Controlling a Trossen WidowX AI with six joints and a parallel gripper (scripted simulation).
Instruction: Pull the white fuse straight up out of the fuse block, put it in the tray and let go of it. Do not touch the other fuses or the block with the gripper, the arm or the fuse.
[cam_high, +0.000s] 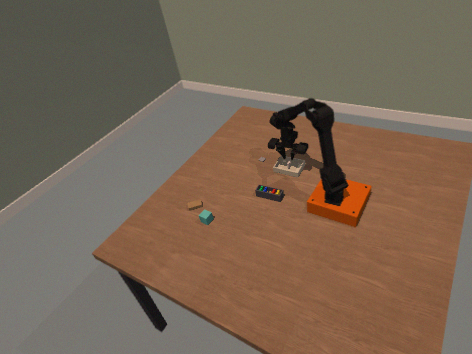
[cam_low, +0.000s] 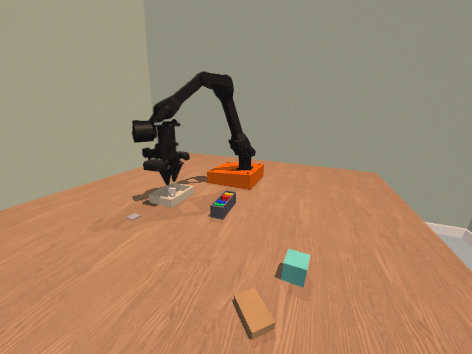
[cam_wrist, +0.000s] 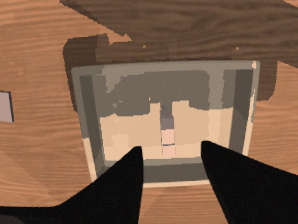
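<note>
The white fuse lies 3 cm below my gripper tip. Also, from my gripper tip: small grey tile (16 cm ahead, 2 cm to the right, 6 cm below); then red fuse (1 cm behind, 22 cm to the left, 3 cm below); then cream tray (5 cm below).
</note>
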